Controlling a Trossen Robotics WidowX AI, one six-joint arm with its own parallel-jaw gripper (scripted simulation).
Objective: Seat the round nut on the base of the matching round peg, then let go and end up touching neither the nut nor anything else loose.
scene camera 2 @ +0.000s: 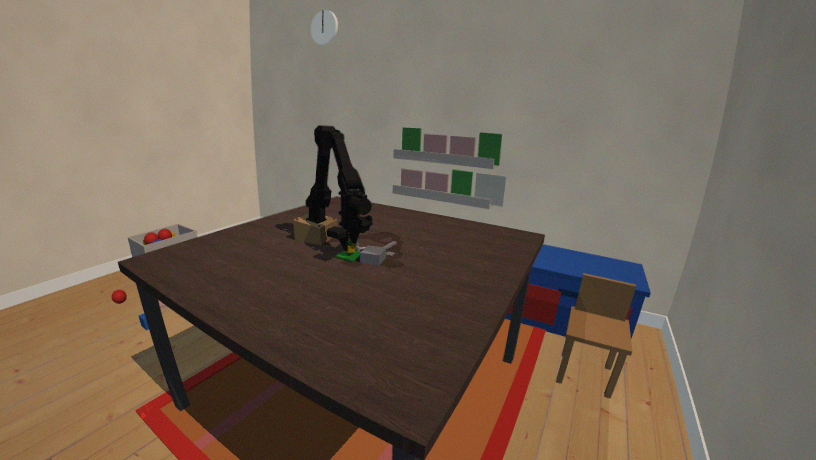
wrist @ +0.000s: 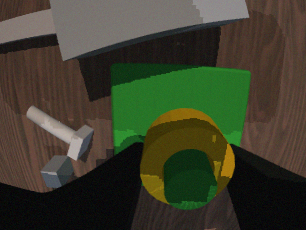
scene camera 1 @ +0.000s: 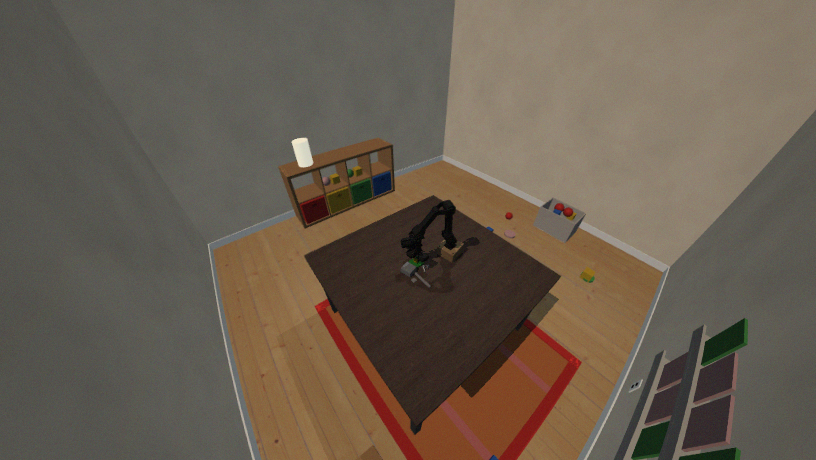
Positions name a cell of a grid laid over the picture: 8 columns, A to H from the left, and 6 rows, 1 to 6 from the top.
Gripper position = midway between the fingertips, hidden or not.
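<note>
My gripper (scene camera 2: D4) is visible, and the wrist view shows my gripper (wrist: E4) too. A grey bolt-like piece (wrist: C4) is also visible.
</note>
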